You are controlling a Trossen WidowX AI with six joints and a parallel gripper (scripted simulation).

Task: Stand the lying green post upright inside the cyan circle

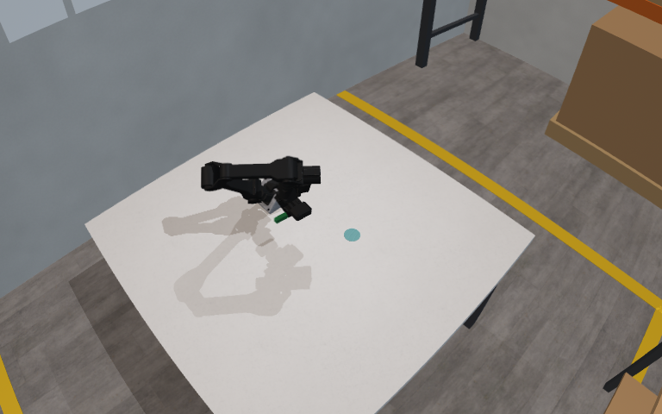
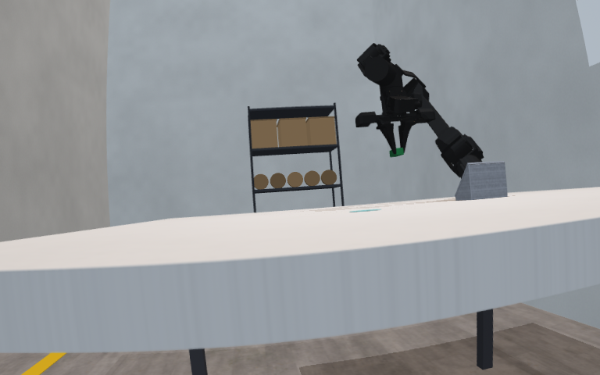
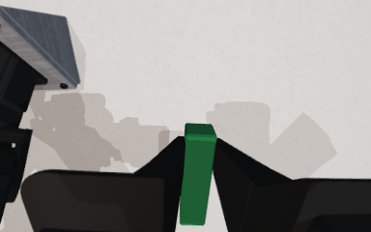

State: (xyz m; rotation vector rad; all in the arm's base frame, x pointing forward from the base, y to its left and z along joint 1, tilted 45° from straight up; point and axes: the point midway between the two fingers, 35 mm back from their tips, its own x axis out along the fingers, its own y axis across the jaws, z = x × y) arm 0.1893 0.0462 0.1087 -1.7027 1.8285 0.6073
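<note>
My gripper is now 17 cm to the right of the cyan circle, 16 cm above it and 15 cm short of it. Also, from my hand: green post 3 cm below, 2 cm to the right.
</note>
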